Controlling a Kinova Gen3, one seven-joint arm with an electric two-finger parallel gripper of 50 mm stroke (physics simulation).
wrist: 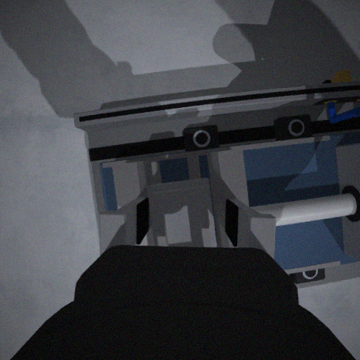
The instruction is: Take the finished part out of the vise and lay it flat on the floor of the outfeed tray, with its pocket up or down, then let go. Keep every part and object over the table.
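The finished part [180, 192], a grey block with a rectangular pocket facing up, sits in the vise [228, 170] between its jaws. Its near end is hidden behind the dark gripper body. My gripper [186, 214] is open, with its two black-padded fingertips on the left and right of the part and gaps beside them. Nothing is held. Whether the fingertips reach down to the part's height is hard to tell. The outfeed tray does not show in this view.
The vise has a blue bed and a light round screw [315, 209] running to the right. Dark clamps with round bolts [201, 138] [296, 127] stand along its far side. A blue object [342, 118] and an orange piece [342, 76] are at the right edge. Shadows cross the table [40, 175].
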